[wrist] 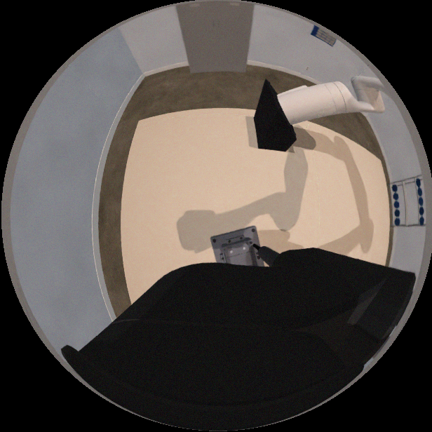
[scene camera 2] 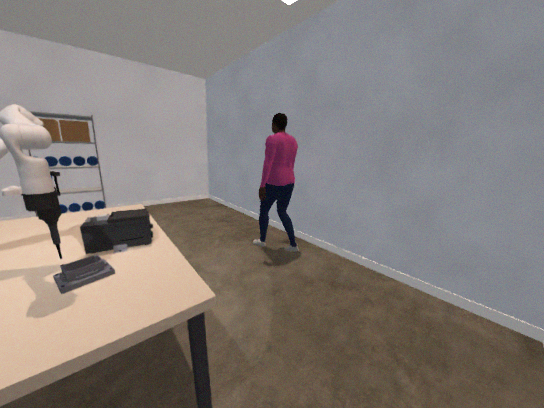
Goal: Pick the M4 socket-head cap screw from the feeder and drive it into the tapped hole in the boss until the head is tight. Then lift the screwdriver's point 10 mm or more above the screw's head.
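Observation:
My screwdriver [scene camera 2: 61,257] [wrist: 255,246] points down, its thin tip a little above the back left part of the dark grey part in the scene view, with a small gap showing. In the wrist view the tip overlaps the part's upper right corner area. The dark grey part [scene camera 2: 85,272] [wrist: 245,232] lies flat on the table, with a raised middle and small dark holes. The boss and its tapped hole cannot be told apart from these. The screw is too small to make out, at the tip or in the part. A black box [scene camera 2: 117,231], apparently the feeder, stands behind the part.
A small light grey piece [scene camera 2: 120,247] sits at the black box's front. The table [scene camera 2: 150,295] [wrist: 170,165] ends at a right edge. A person in pink [scene camera 2: 281,160] is on the floor beyond it. A shelf rack [scene camera 2: 98,165] stands at the back wall. A black block [wrist: 274,125] adjoins the white arm.

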